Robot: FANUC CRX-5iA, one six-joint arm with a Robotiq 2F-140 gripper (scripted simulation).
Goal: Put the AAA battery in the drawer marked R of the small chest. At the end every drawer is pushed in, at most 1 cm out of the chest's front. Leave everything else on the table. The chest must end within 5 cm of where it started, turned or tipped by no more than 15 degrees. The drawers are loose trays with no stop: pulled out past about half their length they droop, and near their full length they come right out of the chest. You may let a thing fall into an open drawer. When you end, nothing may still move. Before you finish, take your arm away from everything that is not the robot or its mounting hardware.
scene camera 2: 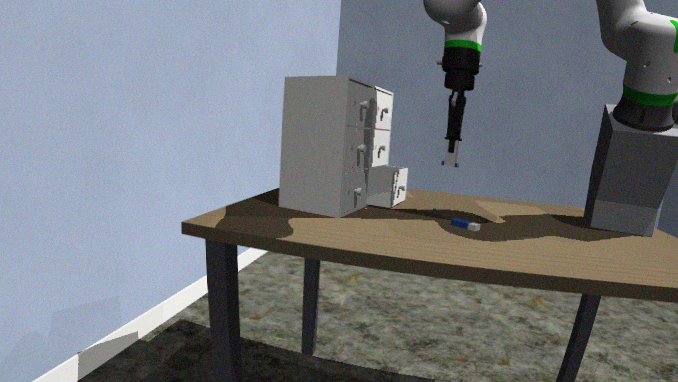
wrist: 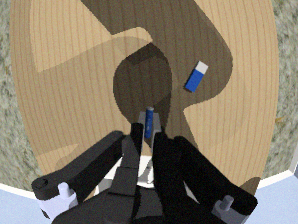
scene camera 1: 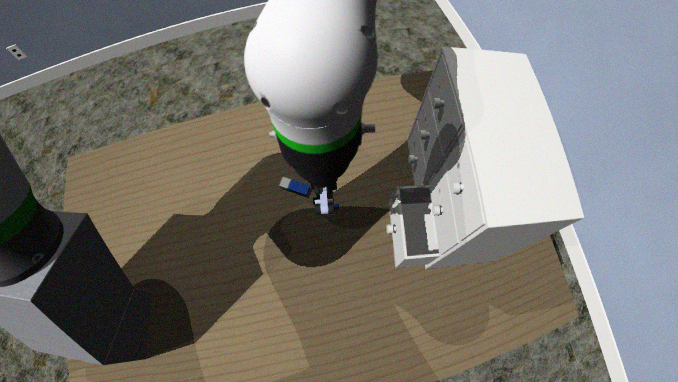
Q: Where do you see a white chest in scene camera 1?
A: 527, 191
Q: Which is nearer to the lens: the white chest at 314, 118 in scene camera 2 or the drawer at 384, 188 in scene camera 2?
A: The white chest.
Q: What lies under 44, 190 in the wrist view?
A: My gripper.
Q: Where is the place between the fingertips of my gripper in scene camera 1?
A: At 326, 208
